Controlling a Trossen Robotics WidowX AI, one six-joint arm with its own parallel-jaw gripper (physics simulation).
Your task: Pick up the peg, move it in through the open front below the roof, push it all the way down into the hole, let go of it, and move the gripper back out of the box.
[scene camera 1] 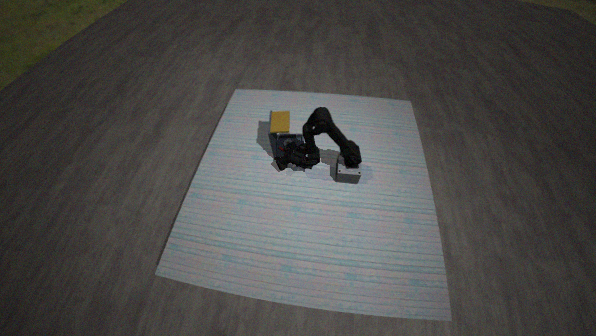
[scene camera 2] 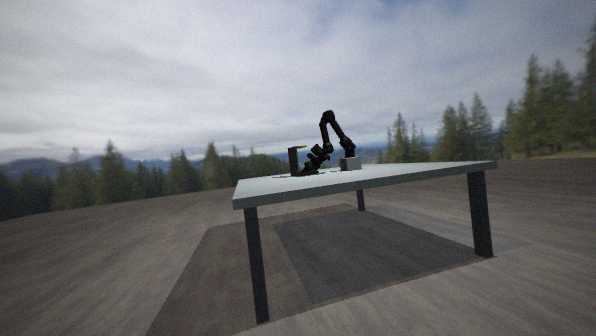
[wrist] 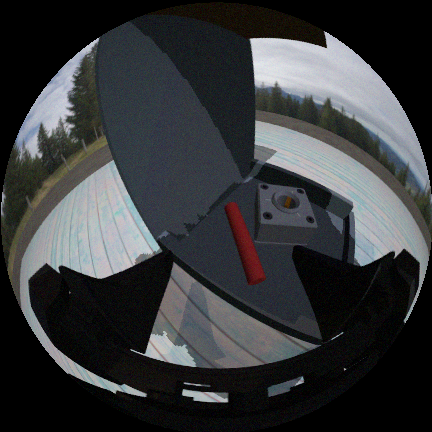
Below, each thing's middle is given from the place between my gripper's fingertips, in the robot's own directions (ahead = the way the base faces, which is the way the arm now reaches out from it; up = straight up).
My gripper is now 1 cm short of the red peg (wrist: 253,271), 2 cm to the left of it and 1 cm above it. Round my hand: dark back wall (wrist: 177,102) (6 cm ahead, 5 cm to the right, 9 cm above); box (wrist: 212,239) (2 cm behind, 6 cm to the right, 8 cm above).
